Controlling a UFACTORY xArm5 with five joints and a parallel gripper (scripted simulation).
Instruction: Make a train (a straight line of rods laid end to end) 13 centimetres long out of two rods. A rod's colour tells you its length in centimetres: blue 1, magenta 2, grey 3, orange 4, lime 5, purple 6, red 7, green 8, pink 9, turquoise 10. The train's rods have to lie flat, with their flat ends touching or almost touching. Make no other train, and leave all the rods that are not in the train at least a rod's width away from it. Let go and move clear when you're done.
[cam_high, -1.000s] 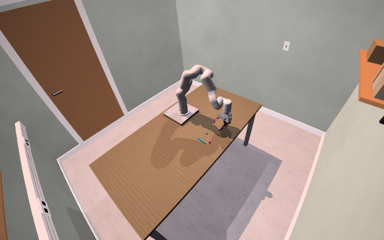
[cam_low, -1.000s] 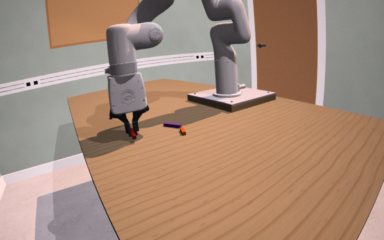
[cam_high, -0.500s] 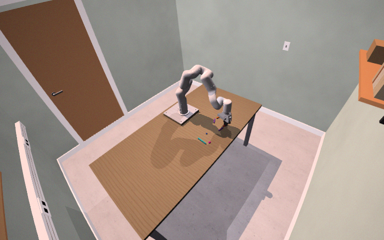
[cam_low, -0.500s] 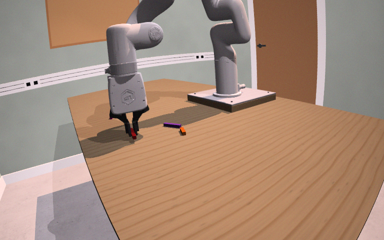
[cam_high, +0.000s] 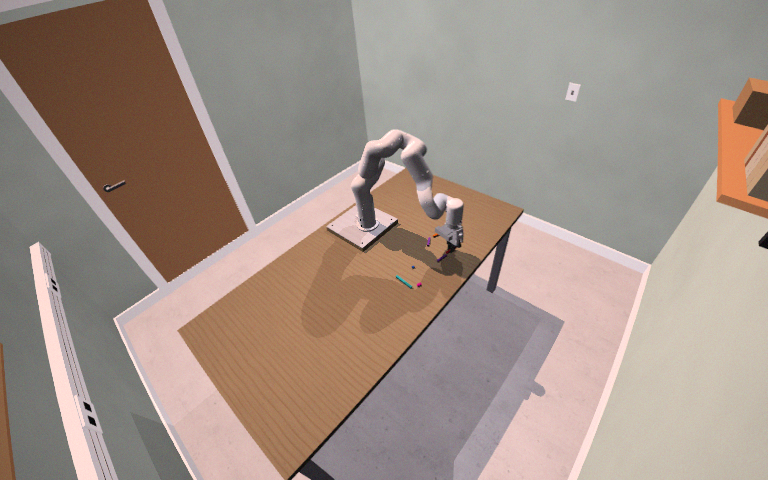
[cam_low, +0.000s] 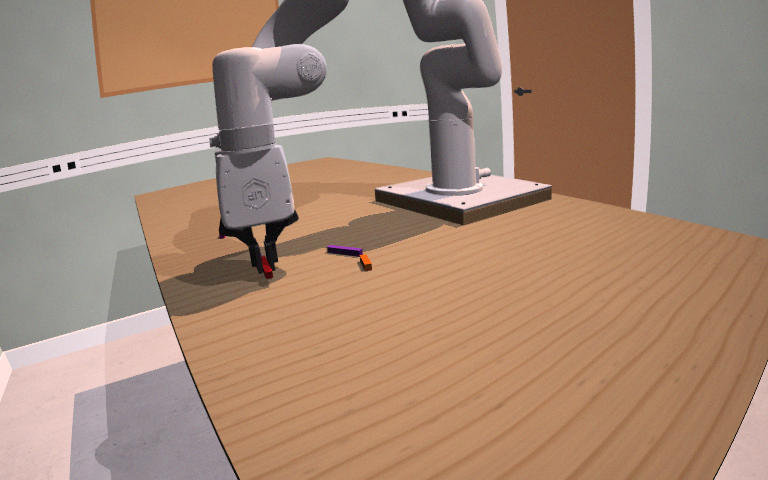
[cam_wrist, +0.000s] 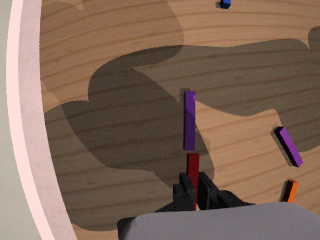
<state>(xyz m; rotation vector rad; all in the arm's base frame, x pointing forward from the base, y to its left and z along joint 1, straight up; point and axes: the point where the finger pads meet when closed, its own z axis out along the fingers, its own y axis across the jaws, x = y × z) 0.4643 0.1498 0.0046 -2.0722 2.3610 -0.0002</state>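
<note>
My gripper is now 2 cm above the red rod. Round my hand: orange rod: 14 cm behind, 5 cm to the left, 3 cm below; magenta rod: 27 cm to the right, 3 cm below, 2 cm ahead; blue rod: 21 cm to the right, 8 cm behind, 3 cm below.
</note>
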